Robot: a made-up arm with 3 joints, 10 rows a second.
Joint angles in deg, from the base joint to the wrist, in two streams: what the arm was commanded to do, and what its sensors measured. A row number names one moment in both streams.
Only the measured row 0 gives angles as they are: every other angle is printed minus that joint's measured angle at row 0.
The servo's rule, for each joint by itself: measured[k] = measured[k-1] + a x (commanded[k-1-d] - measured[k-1]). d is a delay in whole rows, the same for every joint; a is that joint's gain. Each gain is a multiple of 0.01, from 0.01 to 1. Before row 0 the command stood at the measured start. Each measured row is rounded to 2 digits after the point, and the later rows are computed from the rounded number. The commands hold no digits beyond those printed.
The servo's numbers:
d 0
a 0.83 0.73 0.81
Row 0, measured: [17.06 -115.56 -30.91]
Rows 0 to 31, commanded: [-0.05 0.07 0.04]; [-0.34 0.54 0.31]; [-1.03 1.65 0.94]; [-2.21 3.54 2.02]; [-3.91 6.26 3.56]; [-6.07 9.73 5.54]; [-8.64 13.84 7.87]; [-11.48 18.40 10.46]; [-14.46 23.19 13.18]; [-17.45 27.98 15.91]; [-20.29 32.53 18.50]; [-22.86 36.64 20.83]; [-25.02 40.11 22.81]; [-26.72 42.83 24.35]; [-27.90 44.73 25.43]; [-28.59 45.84 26.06]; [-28.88 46.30 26.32]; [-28.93 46.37 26.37]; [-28.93 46.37 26.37]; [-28.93 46.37 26.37]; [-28.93 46.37 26.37]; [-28.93 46.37 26.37]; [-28.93 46.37 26.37]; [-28.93 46.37 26.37]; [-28.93 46.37 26.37]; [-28.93 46.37 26.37]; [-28.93 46.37 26.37]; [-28.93 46.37 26.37]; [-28.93 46.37 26.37]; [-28.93 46.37 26.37]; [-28.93 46.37 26.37]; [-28.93 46.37 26.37]
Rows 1 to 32, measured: [-0.04 0.05 0.03]; [-0.29 0.41 0.26]; [-0.90 1.32 0.81]; [-1.99 2.94 1.79]; [-3.58 5.36 3.22]; [-5.65 8.55 5.10]; [-8.13 12.41 7.34]; [-10.91 16.78 9.87]; [-13.86 21.46 12.55]; [-16.84 26.22 15.27]; [-19.70 30.83 17.89]; [-22.32 35.07 20.27]; [-24.56 38.75 22.33]; [-26.35 41.73 23.97]; [-27.64 43.92 25.15]; [-28.43 45.32 25.89]; [-28.80 46.04 26.24]; [-28.91 46.28 26.35]; [-28.93 46.35 26.37]; [-28.93 46.36 26.37]; [-28.93 46.37 26.37]; [-28.93 46.37 26.37]; [-28.93 46.37 26.37]; [-28.93 46.37 26.37]; [-28.93 46.37 26.37]; [-28.93 46.37 26.37]; [-28.93 46.37 26.37]; [-28.93 46.37 26.37]; [-28.93 46.37 26.37]; [-28.93 46.37 26.37]; [-28.93 46.37 26.37]; [-28.93 46.37 26.37]
